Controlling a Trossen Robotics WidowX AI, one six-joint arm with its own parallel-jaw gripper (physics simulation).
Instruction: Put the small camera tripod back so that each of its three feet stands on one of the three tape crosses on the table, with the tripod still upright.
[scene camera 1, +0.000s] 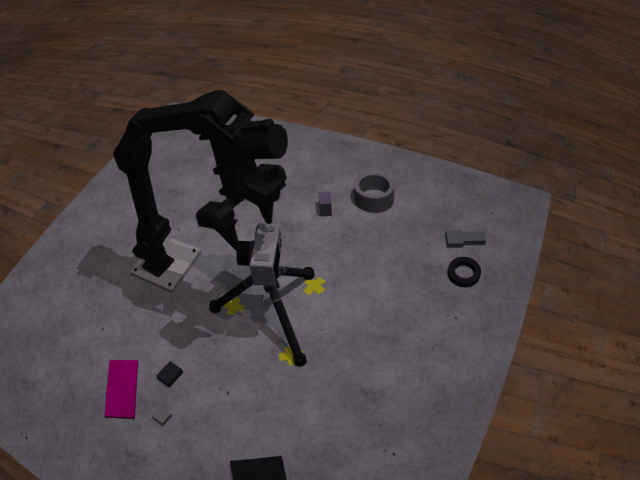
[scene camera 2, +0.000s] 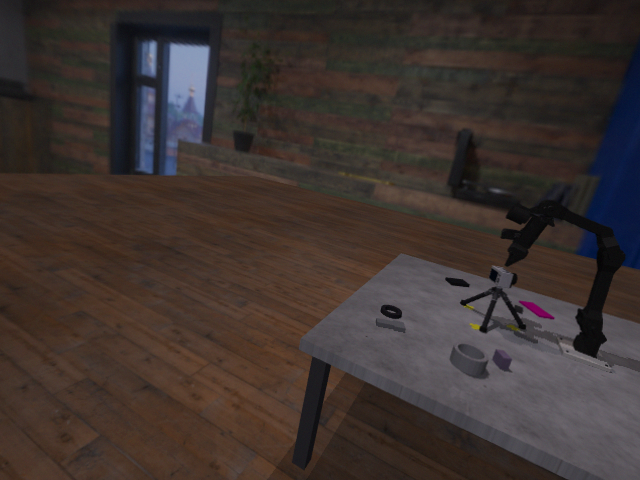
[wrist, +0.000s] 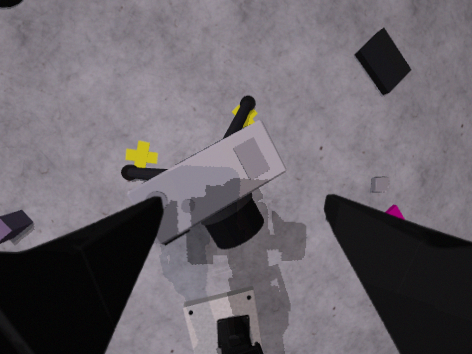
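Pixels of known places: gripper, fingertip midpoint: (scene camera 1: 253, 236) (scene camera 2: 507, 262) (wrist: 244, 203); arm's base, origin of the base link: (scene camera 1: 157, 263) (scene camera 2: 584, 350) (wrist: 233, 330).
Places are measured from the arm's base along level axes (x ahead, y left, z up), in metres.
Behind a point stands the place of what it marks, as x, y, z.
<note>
The small tripod (scene camera 1: 285, 317) @(0.390, -0.004, 0.069) (scene camera 2: 488, 314) @(0.326, 0.130, 0.047) stands upright, bearing a pale camera (scene camera 1: 262, 266) @(0.361, -0.010, 0.206) (scene camera 2: 500, 277) @(0.331, 0.085, 0.191) (wrist: 215, 185) @(0.332, 0.031, 0.211) with a black lens. Yellow tape crosses (scene camera 1: 314, 285) @(0.352, 0.150, -0.013) (scene camera 2: 475, 326) @(0.354, 0.148, -0.012) (wrist: 142, 154) @(0.355, 0.147, -0.013) lie by its feet. In scene camera 1, the back right foot (scene camera 1: 308, 272) @(0.333, 0.157, 0.012) shows just behind its cross, the left foot (scene camera 1: 215, 306) @(0.211, -0.025, 0.006) left of its cross (scene camera 1: 235, 305) @(0.236, 0.012, -0.013), and the front foot (scene camera 1: 299, 359) @(0.441, -0.041, 0.004) over the right edge of its cross (scene camera 1: 285, 355) @(0.404, -0.039, -0.013). The third foot is hidden in the wrist view. My gripper (scene camera 1: 256, 239) @(0.326, 0.016, 0.241) (scene camera 2: 509, 264) @(0.326, 0.016, 0.241) (wrist: 244, 203) @(0.326, 0.016, 0.241) is open and empty, close above the camera; its left finger overlaps the camera's end in the wrist view.
A purple block (scene camera 1: 324, 204) @(0.255, 0.346, 0.025) (scene camera 2: 501, 359) @(0.245, 0.388, 0.017) and grey ring (scene camera 1: 373, 203) @(0.351, 0.415, 0.018) (scene camera 2: 467, 363) @(0.325, 0.509, 0.018) stand behind. A grey bar (scene camera 1: 465, 238) @(0.594, 0.437, 0.002) and black ring (scene camera 1: 451, 271) @(0.606, 0.324, 0.002) lie right. A magenta slab (scene camera 1: 121, 388) @(0.163, -0.323, -0.005) (scene camera 2: 536, 310) @(0.159, -0.299, -0.005), black block (scene camera 1: 169, 374) @(0.236, -0.226, 0.002) and small grey piece (scene camera 1: 162, 416) @(0.288, -0.318, -0.001) (wrist: 380, 184) @(0.283, -0.312, -0.001) lie front left; a black slab (scene camera 1: 258, 468) @(0.519, -0.300, 0.002) (wrist: 384, 62) @(0.521, -0.305, 0.002) lies in front.
</note>
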